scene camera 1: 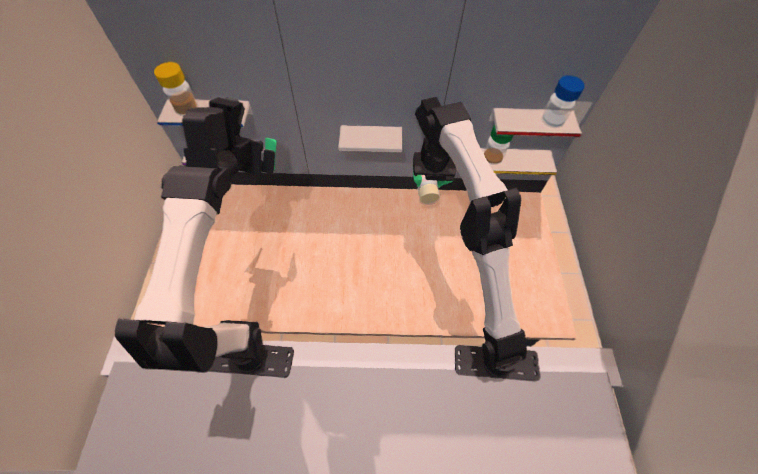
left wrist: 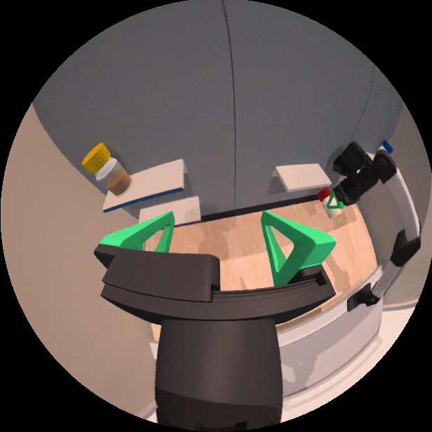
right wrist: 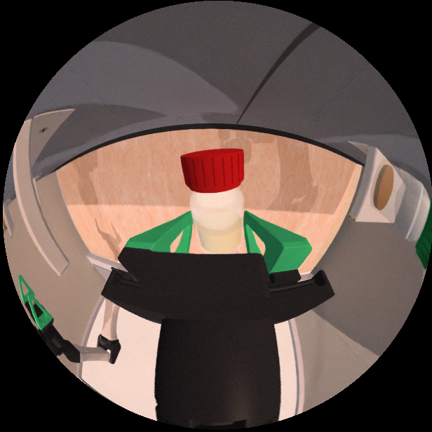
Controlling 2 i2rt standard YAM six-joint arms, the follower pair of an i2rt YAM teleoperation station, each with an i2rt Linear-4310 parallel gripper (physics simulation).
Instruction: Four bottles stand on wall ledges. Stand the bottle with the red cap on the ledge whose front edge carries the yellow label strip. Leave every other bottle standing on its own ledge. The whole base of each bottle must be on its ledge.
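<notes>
My right gripper is shut on the red-capped bottle. In scene camera 1 its pale base end shows below the fingers; its cap is hidden. The yellow-strip ledge is the lower one at the right, apart from the held bottle. The green-capped bottle stands on its left part. The blue-capped bottle stands on the red-strip ledge. The yellow-capped bottle stands on the blue-strip ledge. My left gripper is open and empty.
A bare ledge is on the middle of the wall. The purple-strip ledge sits below the blue-strip ledge. The red-strip ledge overhangs near the green cap. Side walls flank the arms.
</notes>
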